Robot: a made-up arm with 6 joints.
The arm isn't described. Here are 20 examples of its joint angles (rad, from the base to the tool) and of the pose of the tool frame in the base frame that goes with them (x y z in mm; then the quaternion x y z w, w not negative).
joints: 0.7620 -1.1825 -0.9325 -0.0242 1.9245 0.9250
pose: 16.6 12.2 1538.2 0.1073 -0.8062 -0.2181 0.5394
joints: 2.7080 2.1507 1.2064 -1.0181 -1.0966 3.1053
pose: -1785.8 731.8 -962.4 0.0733 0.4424 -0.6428 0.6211
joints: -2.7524 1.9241 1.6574 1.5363 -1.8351 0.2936
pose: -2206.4 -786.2 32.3 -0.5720 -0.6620 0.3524 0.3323
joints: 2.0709 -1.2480 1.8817 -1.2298 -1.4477 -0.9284
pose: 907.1 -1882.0 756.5 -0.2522 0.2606 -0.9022 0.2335
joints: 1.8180 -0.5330 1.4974 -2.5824 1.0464 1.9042
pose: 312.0 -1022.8 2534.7 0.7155 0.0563 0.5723 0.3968
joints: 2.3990 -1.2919 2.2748 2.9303 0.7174 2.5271
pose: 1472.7 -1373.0 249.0 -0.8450 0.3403 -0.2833 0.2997
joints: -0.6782 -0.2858 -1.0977 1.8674 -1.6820 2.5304
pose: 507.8 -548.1 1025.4 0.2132 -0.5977 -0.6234 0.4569
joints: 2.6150 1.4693 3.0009 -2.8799 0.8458 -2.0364
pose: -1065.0 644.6 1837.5 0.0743 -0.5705 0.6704 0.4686
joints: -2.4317 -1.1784 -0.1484 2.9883 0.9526 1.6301
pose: 331.5 266.2 2042.4 0.2630 -0.6638 -0.6275 0.3105
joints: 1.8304 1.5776 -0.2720 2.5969 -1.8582 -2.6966
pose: -281.1 1278.8 -588.3 -0.2162 -0.1943 0.5774 0.7630
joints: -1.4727 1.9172 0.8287 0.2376 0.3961 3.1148
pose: 209.0 -2018.1 -826.1 -0.7436 0.5720 0.3007 0.1715
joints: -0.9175 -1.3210 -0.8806 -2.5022 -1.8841 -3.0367
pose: -34.8 151.7 1539.1 -0.6190 -0.6767 -0.0163 0.3982
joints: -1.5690 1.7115 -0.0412 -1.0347 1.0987 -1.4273
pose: -84.7 -1348.4 -816.1 0.3424 -0.4962 -0.7977 0.0168
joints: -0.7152 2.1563 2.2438 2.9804 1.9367 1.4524
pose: 1656.8 -1416.5 72.2 0.6498 0.3758 -0.6432 0.1510
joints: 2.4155 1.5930 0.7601 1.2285 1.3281 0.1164
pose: -1758.7 1422.4 -172.5 -0.1020 0.3779 -0.9008 0.1883
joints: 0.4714 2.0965 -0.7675 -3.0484 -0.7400 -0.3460
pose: 80.8 49.2 -647.7 0.4889 0.0089 -0.8652 0.1108
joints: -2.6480 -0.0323 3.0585 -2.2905 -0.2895 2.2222
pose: 993.1 506.5 1546.6 -0.9880 -0.1347 0.0731 0.0193
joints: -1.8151 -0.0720 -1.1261 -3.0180 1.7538 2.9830
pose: -177.3 -654.1 803.2 0.7443 0.6383 -0.1948 0.0265
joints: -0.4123 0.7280 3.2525 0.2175 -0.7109 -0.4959
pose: -113.7 32.2 1995.3 -0.0088 -0.8007 -0.0361 0.5979
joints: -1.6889 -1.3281 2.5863 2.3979 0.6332 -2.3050
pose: 250.7 1725.9 -129.1 0.8441 0.4981 -0.0332 0.1957
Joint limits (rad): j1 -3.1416..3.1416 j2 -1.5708..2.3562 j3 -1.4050..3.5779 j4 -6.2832..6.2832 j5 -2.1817..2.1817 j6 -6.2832..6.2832
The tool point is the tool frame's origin. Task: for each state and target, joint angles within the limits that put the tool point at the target. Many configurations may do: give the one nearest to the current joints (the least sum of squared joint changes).
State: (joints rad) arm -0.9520 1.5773 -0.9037 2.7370 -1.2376 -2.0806
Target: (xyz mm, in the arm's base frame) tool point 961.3 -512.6 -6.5
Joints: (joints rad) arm -0.4542 0.9972 -0.8717 2.7787 -1.2920 -2.0806
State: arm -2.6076 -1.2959 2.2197 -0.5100 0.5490 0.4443
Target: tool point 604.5 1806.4 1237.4
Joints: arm -1.9108 -0.7881 2.2449 -0.5330 0.5955 0.4443
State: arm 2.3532 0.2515 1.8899 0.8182 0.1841 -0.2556
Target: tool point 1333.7 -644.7 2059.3
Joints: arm 2.7014 -0.4211 2.1696 0.8110 0.1815 -0.2556
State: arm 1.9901 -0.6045 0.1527 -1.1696 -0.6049 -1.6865
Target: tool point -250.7 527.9 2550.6
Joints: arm 1.9193 -0.3275 0.3676 -1.1818 -0.5538 -1.6865
